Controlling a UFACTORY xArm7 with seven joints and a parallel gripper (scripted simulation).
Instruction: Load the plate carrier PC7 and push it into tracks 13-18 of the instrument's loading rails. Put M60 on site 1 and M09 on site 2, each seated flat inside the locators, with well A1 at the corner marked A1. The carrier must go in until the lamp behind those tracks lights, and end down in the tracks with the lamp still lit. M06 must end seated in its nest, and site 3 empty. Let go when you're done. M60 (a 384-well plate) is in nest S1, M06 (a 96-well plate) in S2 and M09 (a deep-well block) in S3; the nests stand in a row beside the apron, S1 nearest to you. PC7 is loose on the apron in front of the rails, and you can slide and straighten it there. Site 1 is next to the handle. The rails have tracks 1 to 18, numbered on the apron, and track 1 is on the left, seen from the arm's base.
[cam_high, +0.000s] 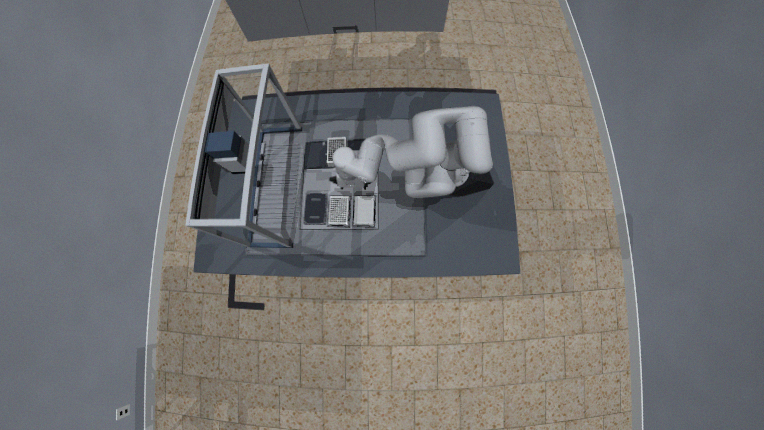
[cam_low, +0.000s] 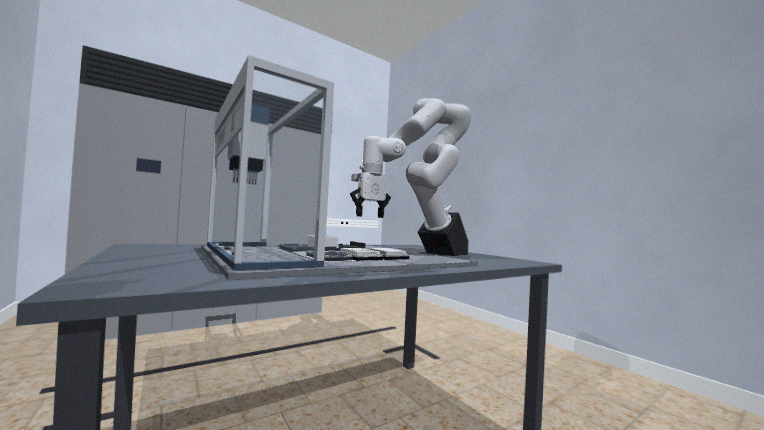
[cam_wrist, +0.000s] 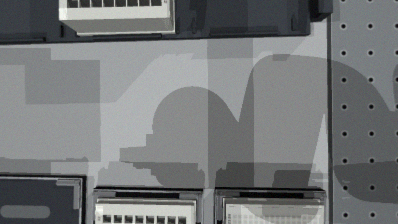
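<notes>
Right now my hand is 14 cm above the nest S1, 7 cm to the right of it and 3 cm past it. The rest, counted from my hand: dark plate carrier PC7: 20 cm to the right, 13 cm below, 10 cm ahead; 96-well plate M06: 13 cm below, 7 cm to the left, 7 cm ahead; nest S3: 18 cm ahead, 14 cm below, 6 cm to the left.
</notes>
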